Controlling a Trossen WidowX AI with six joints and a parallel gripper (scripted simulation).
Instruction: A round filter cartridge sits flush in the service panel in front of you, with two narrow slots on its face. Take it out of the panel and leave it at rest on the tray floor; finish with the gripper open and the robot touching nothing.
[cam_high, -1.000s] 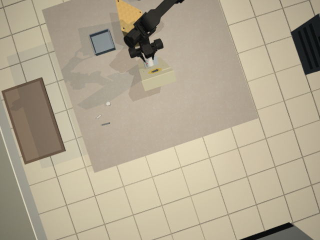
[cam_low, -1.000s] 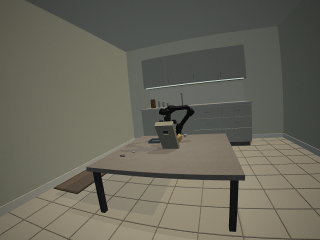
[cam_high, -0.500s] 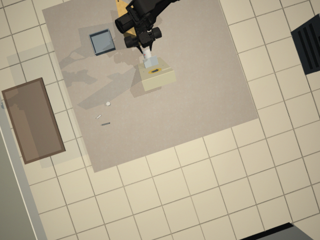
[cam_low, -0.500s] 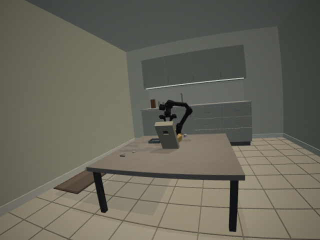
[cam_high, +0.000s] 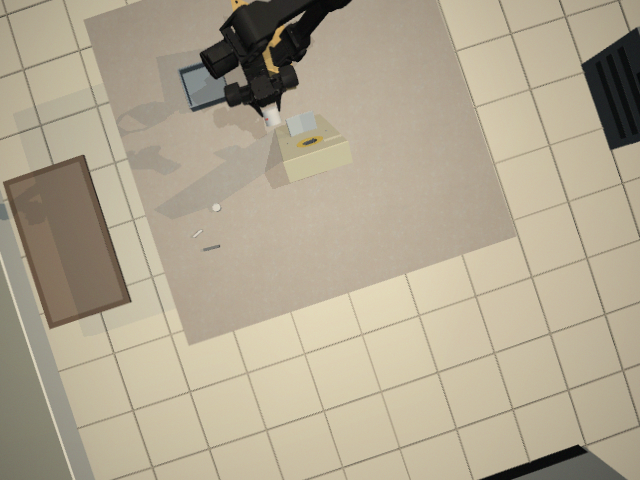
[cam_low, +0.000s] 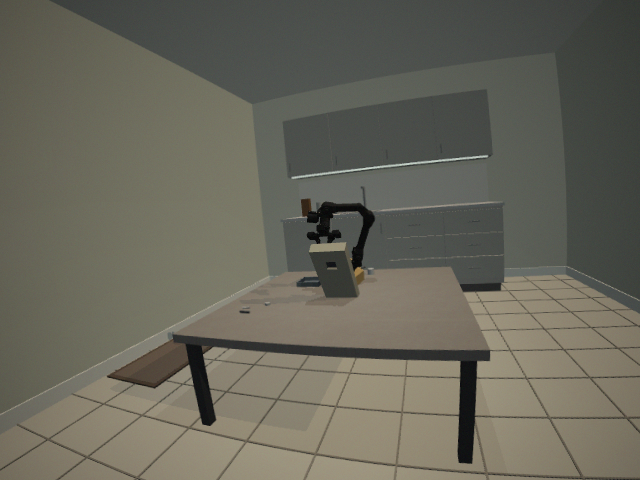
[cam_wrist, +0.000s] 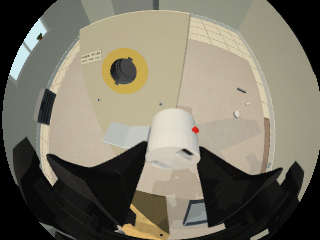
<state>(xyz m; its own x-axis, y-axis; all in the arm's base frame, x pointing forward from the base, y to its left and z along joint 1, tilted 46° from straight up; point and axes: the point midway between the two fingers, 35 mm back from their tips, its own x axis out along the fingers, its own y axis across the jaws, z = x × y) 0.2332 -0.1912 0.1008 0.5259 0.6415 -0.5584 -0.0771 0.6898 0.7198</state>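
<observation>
Now: the blue-grey tray 290 mm behind my gripper tip, 230 mm to the right of it and 270 mm below it. Also, from my gripper tip: cream service panel 60 mm ahead, 90 mm to the left, 110 mm below; then white pin 240 mm ahead, 380 mm to the right, 270 mm below; then filter cartridge right at my gripper tip.
</observation>
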